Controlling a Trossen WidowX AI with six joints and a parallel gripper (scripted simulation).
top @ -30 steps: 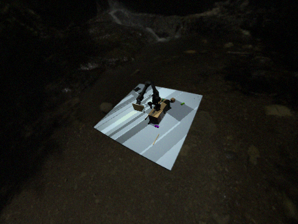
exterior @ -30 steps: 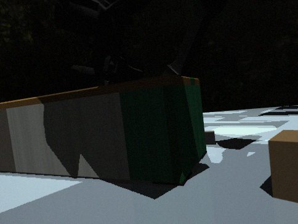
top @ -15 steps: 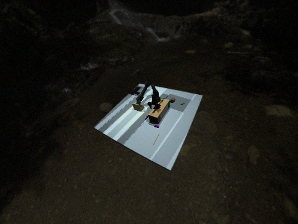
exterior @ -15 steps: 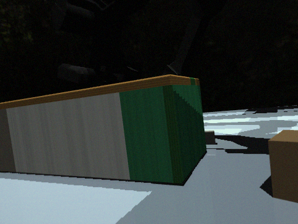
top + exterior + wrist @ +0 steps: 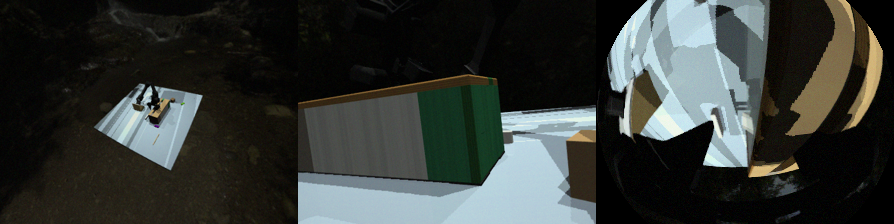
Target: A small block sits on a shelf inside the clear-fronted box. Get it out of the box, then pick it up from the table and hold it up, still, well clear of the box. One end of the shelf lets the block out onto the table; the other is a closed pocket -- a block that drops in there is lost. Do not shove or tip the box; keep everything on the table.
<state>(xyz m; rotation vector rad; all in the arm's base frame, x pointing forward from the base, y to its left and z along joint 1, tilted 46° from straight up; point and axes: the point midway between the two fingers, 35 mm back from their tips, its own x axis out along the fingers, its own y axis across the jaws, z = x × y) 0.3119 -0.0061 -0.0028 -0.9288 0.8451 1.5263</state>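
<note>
My gripper tip is now 60 mm short of the tan block and 20 mm to the left of it. The rest, counted from my gripper tip: box (60 mm to the left, 30 mm ahead, 20 mm below); then thin stick (330 mm to the right, 260 mm ahead, 80 mm below); then purple piece (160 mm to the right, 160 mm ahead, 80 mm below).
</note>
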